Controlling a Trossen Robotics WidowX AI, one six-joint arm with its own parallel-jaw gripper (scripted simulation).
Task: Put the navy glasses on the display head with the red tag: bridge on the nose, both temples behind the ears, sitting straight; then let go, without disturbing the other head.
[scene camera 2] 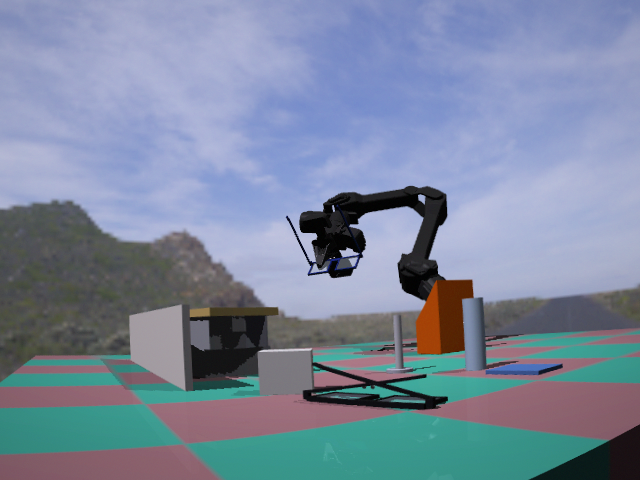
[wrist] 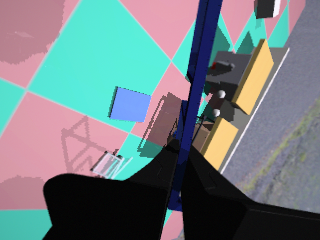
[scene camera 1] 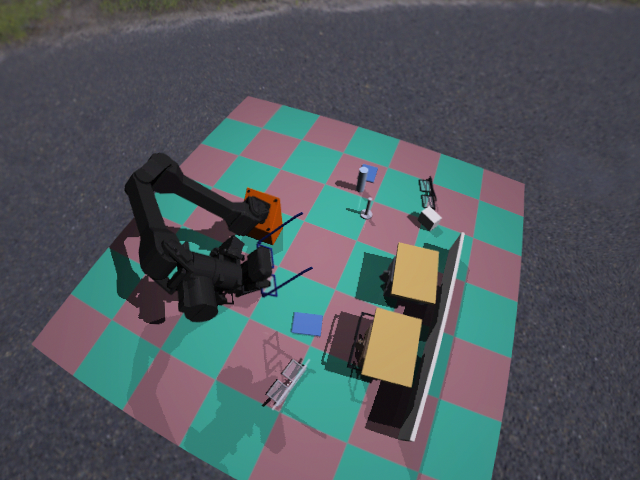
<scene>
The pictures show: my gripper and a white cube.
My gripper is seen too in scene camera 2 and in the wrist view.
</scene>
